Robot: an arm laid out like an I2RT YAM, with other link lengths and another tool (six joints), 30 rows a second.
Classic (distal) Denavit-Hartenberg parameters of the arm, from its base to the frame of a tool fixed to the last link. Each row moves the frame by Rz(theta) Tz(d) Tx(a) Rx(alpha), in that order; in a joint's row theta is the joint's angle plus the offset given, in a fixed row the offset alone. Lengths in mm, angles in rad.
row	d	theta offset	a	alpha
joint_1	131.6	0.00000	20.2	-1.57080
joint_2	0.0	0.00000	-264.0	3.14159
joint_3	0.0	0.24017	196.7	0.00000
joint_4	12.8	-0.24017	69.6	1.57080
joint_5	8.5	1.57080	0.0	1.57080
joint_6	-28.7	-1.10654	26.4	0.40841
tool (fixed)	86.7	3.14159	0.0	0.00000
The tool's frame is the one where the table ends.
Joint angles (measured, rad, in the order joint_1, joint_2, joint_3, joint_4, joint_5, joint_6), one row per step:
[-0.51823, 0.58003, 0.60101, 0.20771, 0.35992, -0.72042]
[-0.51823, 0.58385, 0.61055, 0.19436, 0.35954, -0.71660]
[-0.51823, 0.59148, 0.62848, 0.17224, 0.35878, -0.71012]
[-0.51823, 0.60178, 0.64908, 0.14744, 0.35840, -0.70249]
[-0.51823, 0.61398, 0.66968, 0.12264, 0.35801, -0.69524]
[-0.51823, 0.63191, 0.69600, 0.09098, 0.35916, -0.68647]
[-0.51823, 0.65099, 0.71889, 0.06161, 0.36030, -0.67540]
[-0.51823, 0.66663, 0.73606, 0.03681, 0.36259, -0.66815]
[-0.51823, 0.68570, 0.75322, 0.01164, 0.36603, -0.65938]
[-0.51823, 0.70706, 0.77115, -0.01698, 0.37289, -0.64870]
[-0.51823, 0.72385, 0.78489, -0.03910, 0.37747, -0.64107]
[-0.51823, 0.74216, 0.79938, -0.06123, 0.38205, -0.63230]
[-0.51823, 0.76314, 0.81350, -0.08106, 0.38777, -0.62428]
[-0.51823, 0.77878, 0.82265, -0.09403, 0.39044, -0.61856]
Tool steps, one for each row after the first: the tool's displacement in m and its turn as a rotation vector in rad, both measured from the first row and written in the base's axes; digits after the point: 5 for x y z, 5 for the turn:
[0.00040, -0.00027, 0.00111, 0.00607, 0.00378, 0.00117]
[0.00115, -0.00076, 0.00348, 0.01580, 0.00921, 0.00321]
[0.00228, -0.00152, 0.00613, 0.02767, 0.01605, 0.00501]
[0.00380, -0.00250, 0.00854, 0.04028, 0.02481, 0.00664]
[0.00622, -0.00413, 0.01133, 0.05753, 0.03819, 0.00681]
[0.00905, -0.00604, 0.01322, 0.07735, 0.05179, 0.00713]
[0.01151, -0.00776, 0.01405, 0.09378, 0.06619, 0.00552]
[0.01467, -0.00998, 0.01446, 0.11314, 0.08262, 0.00271]
[0.01824, -0.01273, 0.01439, 0.13640, 0.10159, -0.00364]
[0.02107, -0.01482, 0.01417, 0.15398, 0.11716, -0.00816]
[0.02415, -0.01709, 0.01398, 0.17254, 0.13255, -0.01279]
[0.02778, -0.01975, 0.01353, 0.19092, 0.14909, -0.01889]
[0.03058, -0.02166, 0.01293, 0.20409, 0.16139, -0.02198]

